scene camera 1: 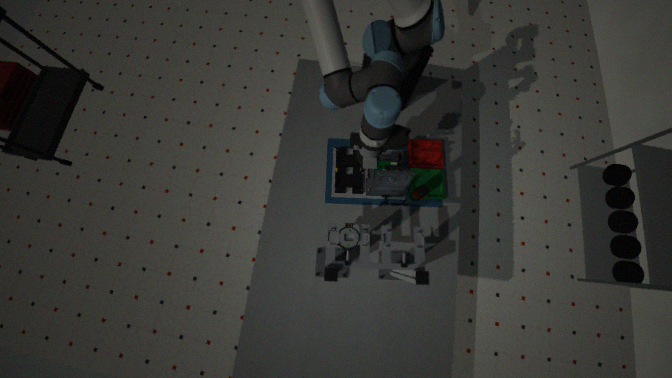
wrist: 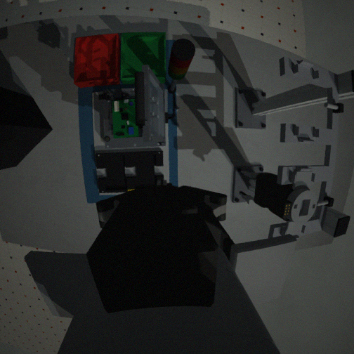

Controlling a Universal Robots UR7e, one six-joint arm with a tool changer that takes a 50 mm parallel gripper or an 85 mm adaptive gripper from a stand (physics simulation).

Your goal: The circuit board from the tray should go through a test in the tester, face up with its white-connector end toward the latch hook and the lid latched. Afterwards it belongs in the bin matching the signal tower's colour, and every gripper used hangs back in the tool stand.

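Where they show: arm's base, origin of the base link: point(scene camera 1: 402, 53).
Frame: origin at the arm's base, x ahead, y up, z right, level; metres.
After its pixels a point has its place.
Observation:
The green circuit board point(scene camera 1: 385, 164) {z 0.082, x 0.364, y -0.277 m} point(wrist: 120, 125) lies face up in the tester point(wrist: 102, 142); its white connector point(wrist: 117, 106) is at the upper left in the wrist view. The tester lid point(scene camera 1: 390, 182) {z 0.100, x 0.474, y -0.184 m} point(wrist: 156, 107) is tilted up, unlatched, on the side facing the tool stand. The latch hook cannot be made out. My gripper point(scene camera 1: 370, 160) point(wrist: 161, 202) hangs over the tray side of the tester; its fingertips are hidden behind its body, so its opening cannot be told. The black tray point(scene camera 1: 350, 182) {z 0.247, x 0.412, y -0.337 m} point(wrist: 112, 160) shows no board. The signal tower point(scene camera 1: 420, 192) {z 0.017, x 0.548, y -0.097 m} point(wrist: 181, 60) shows red above green; which is lit is unclear.
The red bin point(scene camera 1: 426, 153) {z -0.152, x 0.309, y -0.348 m} point(wrist: 95, 60) and green bin point(scene camera 1: 434, 182) {z -0.158, x 0.461, y -0.348 m} point(wrist: 142, 55) stand side by side beyond the tester. The tool stand point(scene camera 1: 370, 256) {z 0.261, x 0.750, y -0.013 m} point(wrist: 292, 102) rises opposite the arm, with a dark gripper point(wrist: 272, 195) hanging in it under a round coupling point(scene camera 1: 349, 237) {z 0.313, x 0.682, y -0.007 m} point(wrist: 302, 205).

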